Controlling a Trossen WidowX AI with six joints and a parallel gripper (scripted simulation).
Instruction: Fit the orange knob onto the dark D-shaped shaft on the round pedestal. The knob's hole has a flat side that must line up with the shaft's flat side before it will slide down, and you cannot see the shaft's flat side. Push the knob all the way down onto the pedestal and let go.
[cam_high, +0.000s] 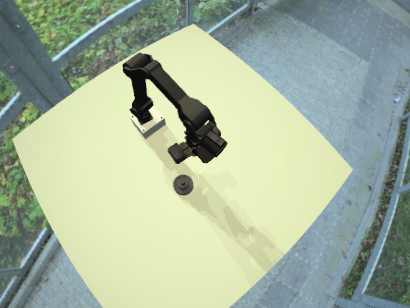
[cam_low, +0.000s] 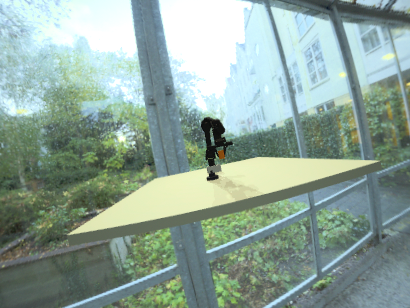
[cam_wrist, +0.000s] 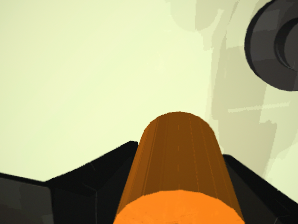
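My gripper tip is now 70 mm short of the pedestal, 90 mm to the left of it and 100 mm above it. The rest, counted from my gripper tip: orange knob (20 mm above).
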